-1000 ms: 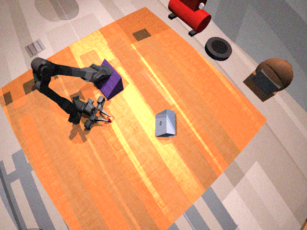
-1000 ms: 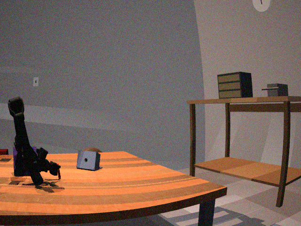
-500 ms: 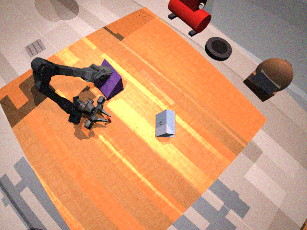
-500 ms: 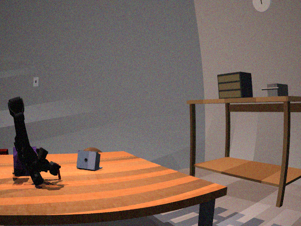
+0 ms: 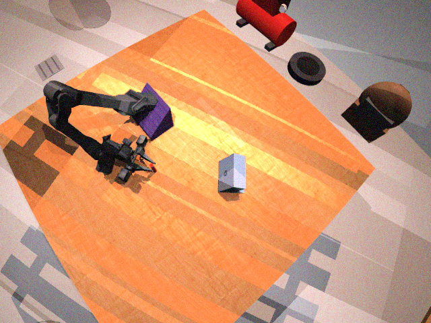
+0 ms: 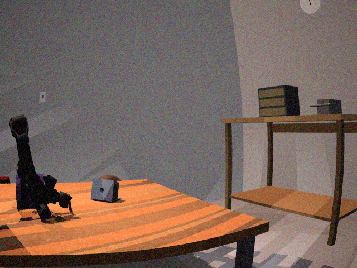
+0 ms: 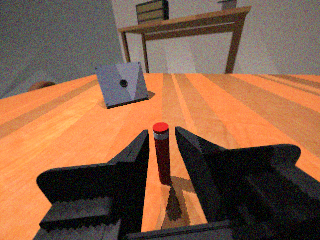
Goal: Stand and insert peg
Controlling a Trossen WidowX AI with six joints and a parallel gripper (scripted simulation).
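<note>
Now: gripper tip 10 mm past the dark red peg and 10 mm above it. Also, from my gripper tip: grey-blue sloped panel: 200 mm ahead, 220 mm to the left, 20 mm below.
</note>
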